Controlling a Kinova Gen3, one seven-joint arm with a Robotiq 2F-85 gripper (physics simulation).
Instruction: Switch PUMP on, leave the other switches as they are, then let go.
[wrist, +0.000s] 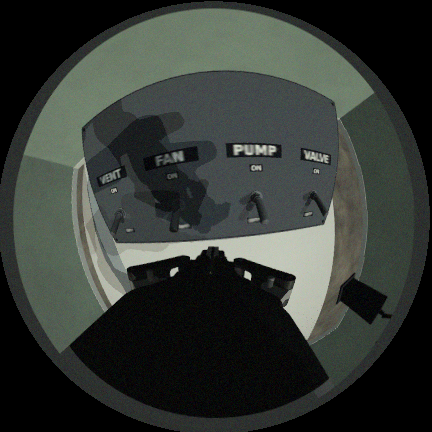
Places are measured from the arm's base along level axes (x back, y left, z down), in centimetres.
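Pixels of known places: gripper, fingertip midpoint: (212, 253).
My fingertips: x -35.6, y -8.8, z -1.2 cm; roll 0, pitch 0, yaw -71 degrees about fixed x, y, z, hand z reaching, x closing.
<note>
Ahead of a thing's pixels: the offset from my fingertips to its top centre. Level surfaces: height alone.
The grey switch panel (220, 105) fills the upper middle of the wrist view. The PUMP label {dy -9.7, dx -11.7, dz -0.9 cm} (254, 150) is right of centre, with its ON mark above the PUMP lever {dy -8.0, dx -3.7, dz -0.7 cm} (260, 208). That lever points down, away from ON. The FAN lever {dy +3.7, dx -6.1, dz -0.7 cm} (174, 217), the VENT lever {dy +15.5, dx -8.6, dz -0.7 cm} (118, 222) and the VALVE lever {dy -19.8, dx -1.2, dz -0.7 cm} (318, 202) also point down. My gripper (212, 253) is shut with nothing between its fingertips. In the view it shows below the panel's lower edge, left of the PUMP lever and apart from it.
A pale surface {dz +12.4 cm} (295, 270) lies below the panel, with a brown surface (350, 200) at the right. A black box-shaped object (363, 298) shows at the lower right. A dark shadow falls over the FAN part of the panel.
</note>
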